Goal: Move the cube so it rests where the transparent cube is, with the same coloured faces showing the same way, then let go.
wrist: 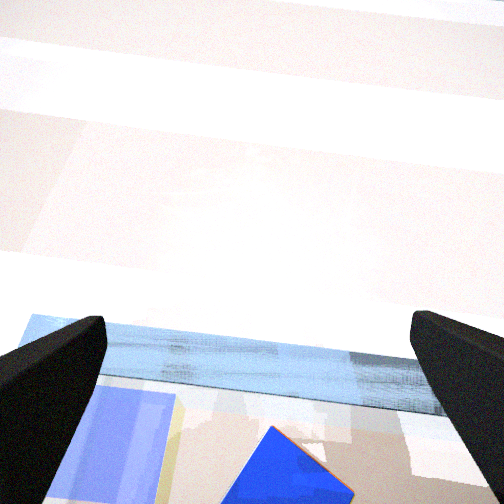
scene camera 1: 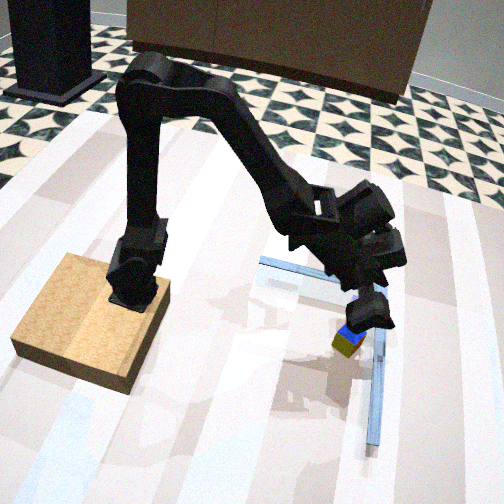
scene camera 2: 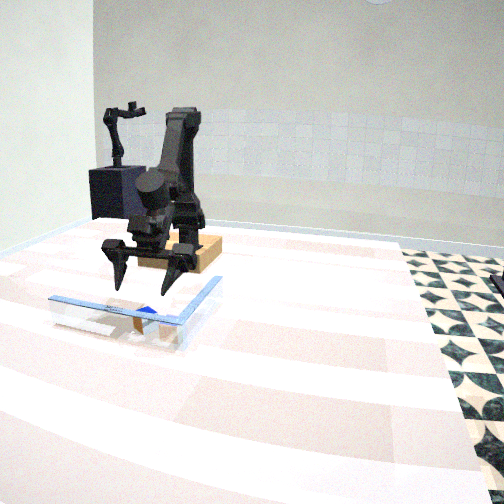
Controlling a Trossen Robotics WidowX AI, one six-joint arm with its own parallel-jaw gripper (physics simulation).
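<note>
The cube (scene camera 1: pixel 349 338) lies on the floor inside the corner of a pale blue L-shaped rail, with a blue face up and a yellow side toward scene camera 1. In the wrist view its blue top (wrist: pixel 285 472) with an orange edge sits at the bottom centre. The transparent cube (wrist: pixel 125 440) shows as a faint pale blue shape just left of it, beside the rail. My gripper (wrist: pixel 255 375) is open and empty, hovering just above the cube with its fingers apart on either side; it also shows in scene camera 2 (scene camera 2: pixel 146 274).
The pale blue L-shaped rail (scene camera 1: pixel 376 390) runs along the floor around the cube. The arm's base stands on a wooden block (scene camera 1: pixel 92 318). A dark pedestal (scene camera 1: pixel 55 50) and a brown cabinet stand at the back on checkered tiles.
</note>
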